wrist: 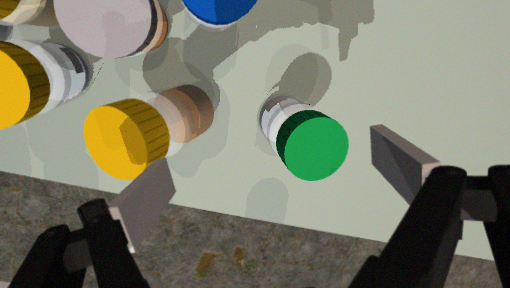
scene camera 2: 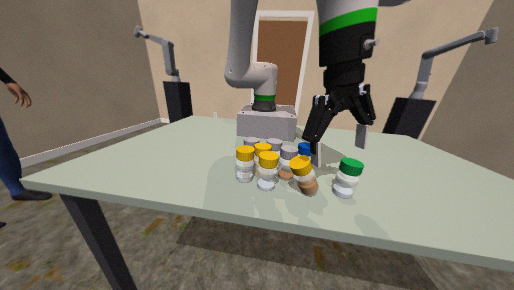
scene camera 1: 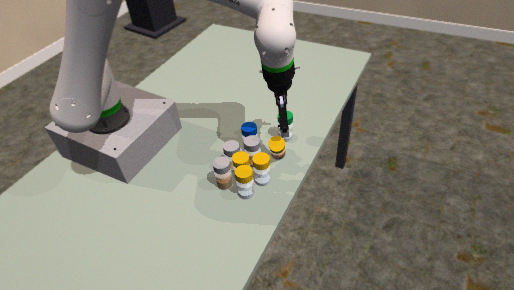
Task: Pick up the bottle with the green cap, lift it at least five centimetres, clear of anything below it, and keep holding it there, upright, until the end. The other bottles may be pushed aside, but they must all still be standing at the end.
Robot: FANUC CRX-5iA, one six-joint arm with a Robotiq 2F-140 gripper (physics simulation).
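Frame: origin at the arm's base, x back, y right, z up, level; metres.
Seen in the pictures: gripper, fingertip midpoint: (wrist: 267,160) (scene camera 2: 339,155); arm's base at its link origin: (scene camera 2: 263,109) (scene camera 1: 108,119).
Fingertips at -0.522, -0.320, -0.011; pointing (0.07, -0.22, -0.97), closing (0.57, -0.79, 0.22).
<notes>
Offsets run from my fingertips to a thing's top centre, as dx, dy, dz. Level surfaces: height alone.
The green-capped bottle {+0.017, -0.041, -0.020} (scene camera 1: 286,118) (scene camera 2: 351,167) (wrist: 314,147) stands on the table, about upright, at the right of the group in scene camera 2. My gripper (scene camera 1: 284,133) (scene camera 2: 340,145) (wrist: 267,160) is wide open and empty. In the wrist view the green cap shows between the two fingers, nearer the right one, apart from both. The nearest yellow-capped bottle {-0.022, +0.076, -0.007} (scene camera 1: 276,145) (scene camera 2: 301,166) (wrist: 125,140) is tilted away from the green-capped one; the left finger overlaps its cap's edge in the wrist view. Whether they touch I cannot tell.
The blue-capped bottle {+0.093, +0.074, -0.020} (scene camera 1: 249,129) (scene camera 2: 304,149) (wrist: 220,7) stands behind the tilted one in scene camera 2. Several bottles with grey and yellow caps stand close together beside them. The front edge of the table {dz -0.125} (scene camera 1: 260,250) (scene camera 2: 165,200) lies close to the tilted and green-capped bottles.
</notes>
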